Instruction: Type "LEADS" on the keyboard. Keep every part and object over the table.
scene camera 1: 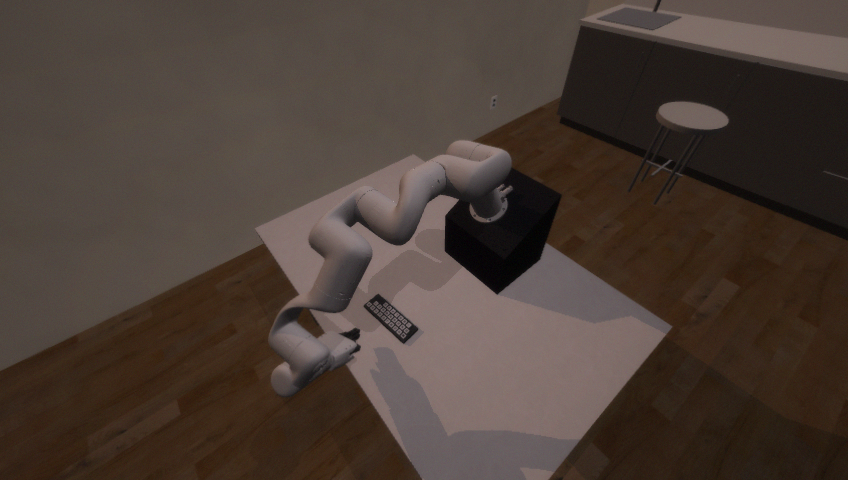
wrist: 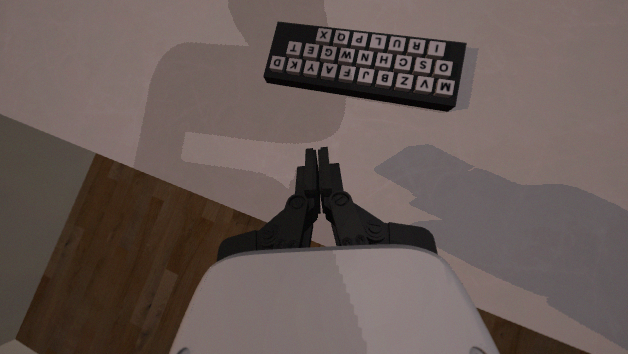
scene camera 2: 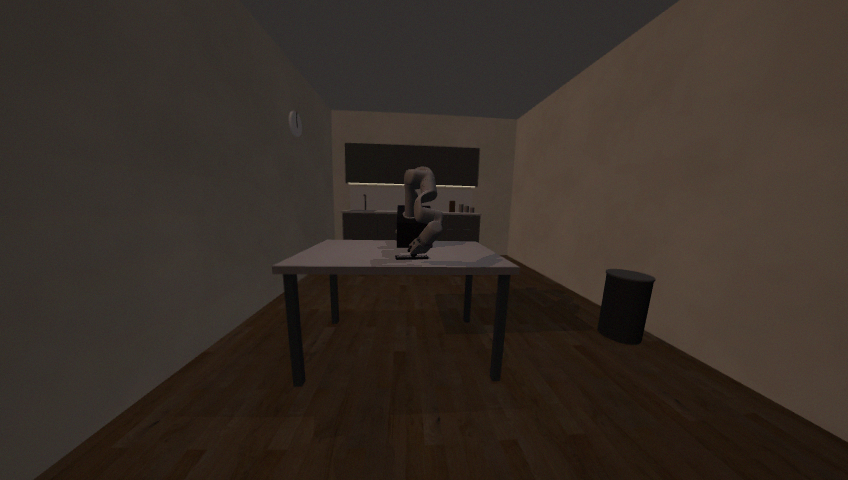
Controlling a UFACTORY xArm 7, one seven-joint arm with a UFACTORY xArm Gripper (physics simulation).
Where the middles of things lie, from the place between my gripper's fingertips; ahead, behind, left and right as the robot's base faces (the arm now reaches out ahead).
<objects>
The black keyboard (scene camera 1: 392, 319) is 12 cm behind my hand, 3 cm to the right of it and 4 cm below it.
</objects>
